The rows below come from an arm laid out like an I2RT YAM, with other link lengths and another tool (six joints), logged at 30 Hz.
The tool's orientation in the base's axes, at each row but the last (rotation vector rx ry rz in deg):
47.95, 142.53, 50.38
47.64, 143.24, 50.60
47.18, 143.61, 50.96
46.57, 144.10, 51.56
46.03, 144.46, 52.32
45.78, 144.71, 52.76
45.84, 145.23, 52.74
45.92, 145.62, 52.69
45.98, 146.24, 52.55
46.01, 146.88, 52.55
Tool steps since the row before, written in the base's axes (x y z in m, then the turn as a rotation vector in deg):
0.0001, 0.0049, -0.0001, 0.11, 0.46, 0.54
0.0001, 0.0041, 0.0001, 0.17, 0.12, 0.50
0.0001, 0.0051, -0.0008, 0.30, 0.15, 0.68
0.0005, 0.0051, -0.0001, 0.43, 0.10, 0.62
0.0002, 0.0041, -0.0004, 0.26, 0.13, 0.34
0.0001, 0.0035, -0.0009, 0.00, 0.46, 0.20
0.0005, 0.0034, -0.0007, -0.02, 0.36, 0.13
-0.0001, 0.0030, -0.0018, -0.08, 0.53, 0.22
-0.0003, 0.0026, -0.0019, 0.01, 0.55, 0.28
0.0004, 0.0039, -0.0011, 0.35, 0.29, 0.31
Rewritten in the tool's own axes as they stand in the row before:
0.0031, 0.0031, 0.0023, 0.13, 0.69, -0.14
0.0025, 0.0027, 0.0018, -0.12, 0.47, -0.23
0.0032, 0.0027, 0.0030, -0.23, 0.67, -0.29
0.0028, 0.0034, 0.0027, -0.35, 0.65, -0.20
0.0024, 0.0024, 0.0023, -0.16, 0.41, -0.06
0.0022, 0.0017, 0.0024, 0.26, 0.42, 0.07
0.0017, 0.0019, 0.0024, 0.22, 0.31, 0.07
0.0021, 0.0007, 0.0027, 0.36, 0.45, 0.06
0.0020, 0.0003, 0.0025, 0.29, 0.54, 0.06
0.0021, 0.0019, 0.0029, -0.13, 0.53, 0.07

